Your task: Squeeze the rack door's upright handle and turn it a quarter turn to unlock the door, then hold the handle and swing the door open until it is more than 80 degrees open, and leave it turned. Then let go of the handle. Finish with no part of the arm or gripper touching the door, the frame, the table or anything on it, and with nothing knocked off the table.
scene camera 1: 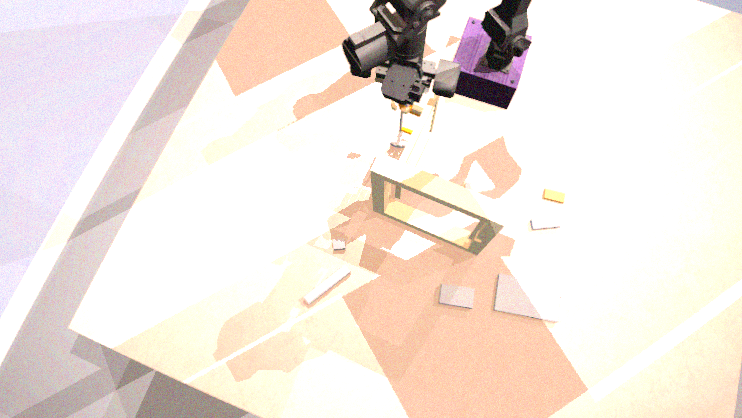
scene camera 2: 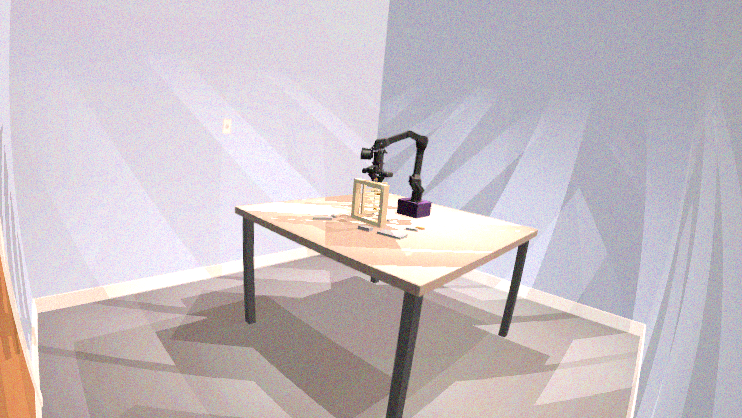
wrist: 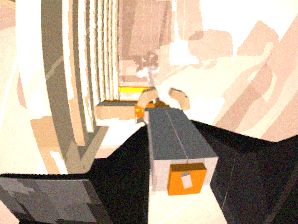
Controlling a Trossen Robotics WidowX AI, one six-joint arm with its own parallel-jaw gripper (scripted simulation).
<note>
The pictures show: my gripper and a rack frame.
My gripper also shows in the wrist view.
</note>
